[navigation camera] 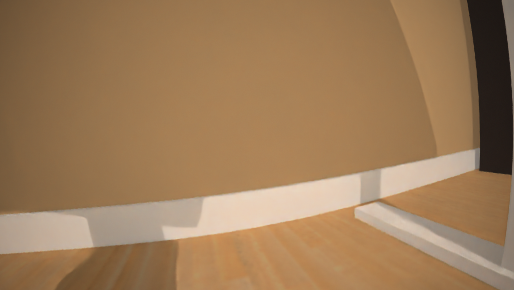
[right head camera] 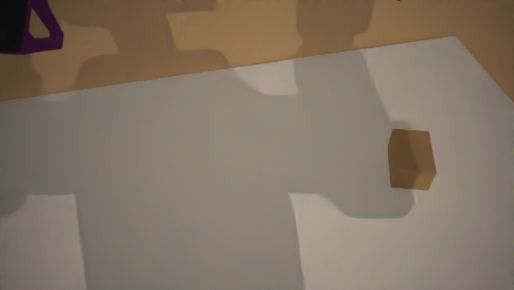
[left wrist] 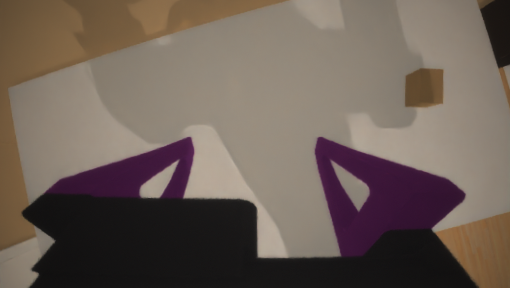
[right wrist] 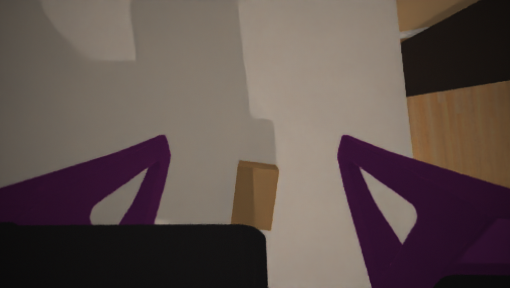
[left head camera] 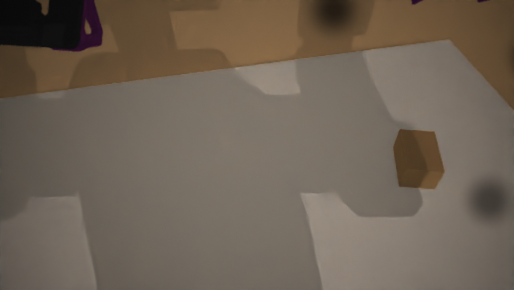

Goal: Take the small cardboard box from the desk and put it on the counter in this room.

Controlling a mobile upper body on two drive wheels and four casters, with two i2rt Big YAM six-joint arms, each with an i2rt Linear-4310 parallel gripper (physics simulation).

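Frame: origin at the left arm's base, x back, y right, z up, level; centimetres.
Where they show: left gripper, fingertip midpoint: (right head camera: 11, 39) (left wrist: 254, 144) (left head camera: 46, 35); right gripper, fingertip midpoint: (right wrist: 253, 145).
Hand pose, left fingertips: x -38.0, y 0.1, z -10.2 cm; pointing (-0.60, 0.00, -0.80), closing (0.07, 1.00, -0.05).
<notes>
After its pixels a point has its place.
The small cardboard box (left head camera: 419, 159) {x -48.3, y 44.5, z -41.5 cm} (right head camera: 411, 160) {x -48.2, y 44.6, z -41.5 cm} (left wrist: 424, 87) {x -50.2, y 43.4, z -41.5 cm} (right wrist: 255, 197) {x -50.7, y 45.5, z -41.5 cm} rests on the white desk top (left head camera: 200, 150) {x -55.3, y 6.6, z -46.5 cm} (right head camera: 200, 150) {x -55.3, y 7.9, z -46.5 cm} (left wrist: 260, 75) {x -58.6, y 1.3, z -46.5 cm} (right wrist: 330, 75) {x -68.9, y 57.3, z -46.5 cm}, near its right end in the head views. My right gripper (right wrist: 253, 145) {x -60.4, y 45.2, z -19.8 cm} is open and empty, raised well above the box, which shows between and beyond its fingers. Its purple fingertips barely show at the top edge of the left head view. My left gripper (left wrist: 254, 144) {x -38.0, y 0.1, z -10.2 cm} is open and empty above the desk, away from the box. Part of it shows at the top left of both head views. The counter cannot be made out.
A tan wall (left head camera: 200, 30) {x -84.0, y 4.7, z -38.5 cm} (navigation camera: 225, 100) {x -86.8, y 19.0, z -111.3 cm} stands beyond the desk's far edge. The navigation view shows a white baseboard (navigation camera: 270, 205) {x -87.1, y 27.6, z -136.6 cm}, wood floor (navigation camera: 260, 260) {x -71.7, y 23.4, z -141.5 cm}, a white desk foot (navigation camera: 425, 235) at the lower right and a dark upright panel (navigation camera: 495, 90) {x -96.0, y 122.0, z -108.4 cm} at the right.
</notes>
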